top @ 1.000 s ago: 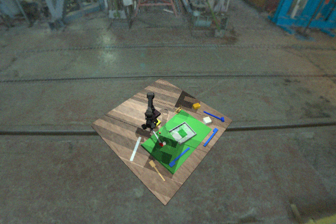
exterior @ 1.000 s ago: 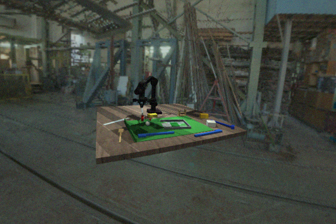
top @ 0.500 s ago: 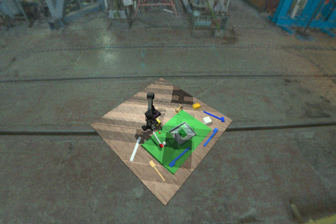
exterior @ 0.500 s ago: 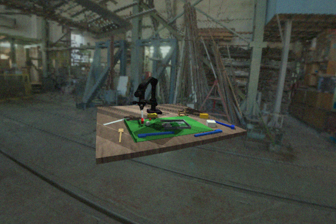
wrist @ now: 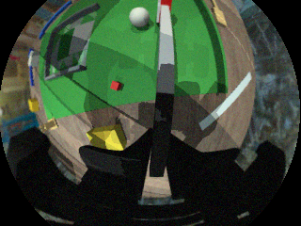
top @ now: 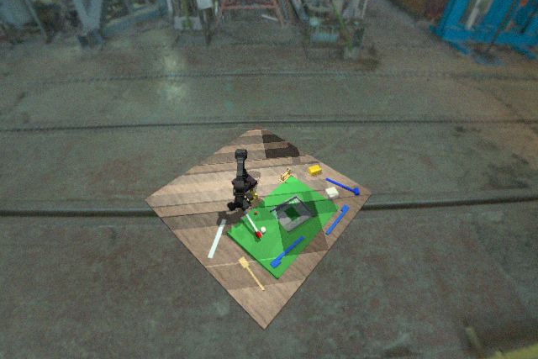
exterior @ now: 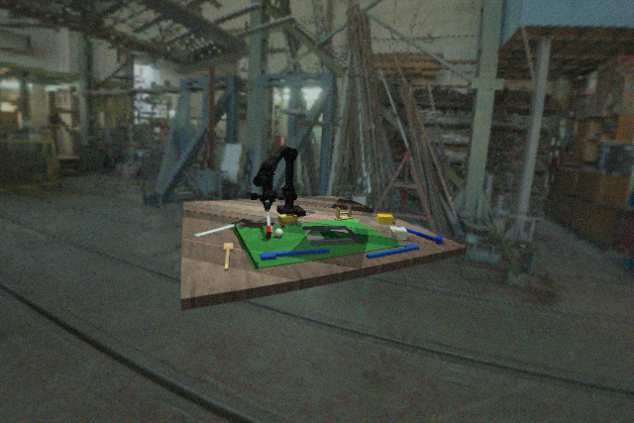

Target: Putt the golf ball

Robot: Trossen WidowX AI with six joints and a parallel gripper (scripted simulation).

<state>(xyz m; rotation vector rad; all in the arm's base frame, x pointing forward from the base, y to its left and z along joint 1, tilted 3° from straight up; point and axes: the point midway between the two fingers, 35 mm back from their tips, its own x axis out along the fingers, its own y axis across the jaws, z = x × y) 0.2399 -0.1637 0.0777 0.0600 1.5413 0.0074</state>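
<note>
The red putter is 120 mm ahead of my gripper tip. From my gripper tip the other things lie so: green mat: 230 mm ahead, 230 mm to the left, 70 mm below; pale strip: 70 mm ahead, 240 mm to the right, 70 mm below; white golf ball: 210 mm ahead, 40 mm to the left, 50 mm below.
</note>
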